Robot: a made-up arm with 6 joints.
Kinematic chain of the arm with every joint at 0, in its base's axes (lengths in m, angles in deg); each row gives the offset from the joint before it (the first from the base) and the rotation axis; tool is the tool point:
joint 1: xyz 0 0 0.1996 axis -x
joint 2: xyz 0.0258 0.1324 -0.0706 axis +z
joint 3: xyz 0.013 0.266 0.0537 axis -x
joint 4: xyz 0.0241 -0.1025 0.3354 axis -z
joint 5: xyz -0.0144 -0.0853 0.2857 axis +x
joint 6: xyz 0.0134 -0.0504 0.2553 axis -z
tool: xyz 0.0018 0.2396 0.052
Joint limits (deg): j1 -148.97..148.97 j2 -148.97..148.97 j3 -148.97..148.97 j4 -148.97..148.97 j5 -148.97..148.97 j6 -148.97..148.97
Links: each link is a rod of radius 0.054 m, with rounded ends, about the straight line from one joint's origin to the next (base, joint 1, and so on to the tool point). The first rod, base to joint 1, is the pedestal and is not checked.
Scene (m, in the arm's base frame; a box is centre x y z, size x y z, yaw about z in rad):
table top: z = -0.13
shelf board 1: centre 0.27 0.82 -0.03 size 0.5 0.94 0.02 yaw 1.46
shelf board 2: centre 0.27 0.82 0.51 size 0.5 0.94 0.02 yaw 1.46
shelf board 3: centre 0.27 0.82 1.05 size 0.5 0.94 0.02 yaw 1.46
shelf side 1: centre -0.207 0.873 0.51 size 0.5 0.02 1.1 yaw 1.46
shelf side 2: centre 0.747 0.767 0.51 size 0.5 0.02 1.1 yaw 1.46
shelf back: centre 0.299 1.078 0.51 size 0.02 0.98 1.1 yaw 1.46
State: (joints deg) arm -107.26 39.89 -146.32 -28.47 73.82 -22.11
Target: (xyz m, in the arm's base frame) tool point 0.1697 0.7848 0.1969
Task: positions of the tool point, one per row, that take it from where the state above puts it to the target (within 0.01 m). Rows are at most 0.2 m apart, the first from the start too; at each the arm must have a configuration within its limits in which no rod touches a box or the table.
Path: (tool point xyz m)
1: 0.0256 0.7364 0.8486
2: 0.0163 0.6203 0.8658
3: -0.0032 0.5037 0.8482
4: -0.0289 0.3915 0.7971
5: 0.0315 0.4433 0.6427
6: 0.0771 0.4521 0.4834
7: 0.1072 0.4192 0.3310
8: 0.1212 0.3495 0.1969
9: 0.1513 0.4539 0.2108
10: 0.1704 0.5516 0.2160
11: 0.1792 0.6404 0.2140
12: 0.1786 0.7185 0.2069
13: 0.1697 0.7848 0.1970

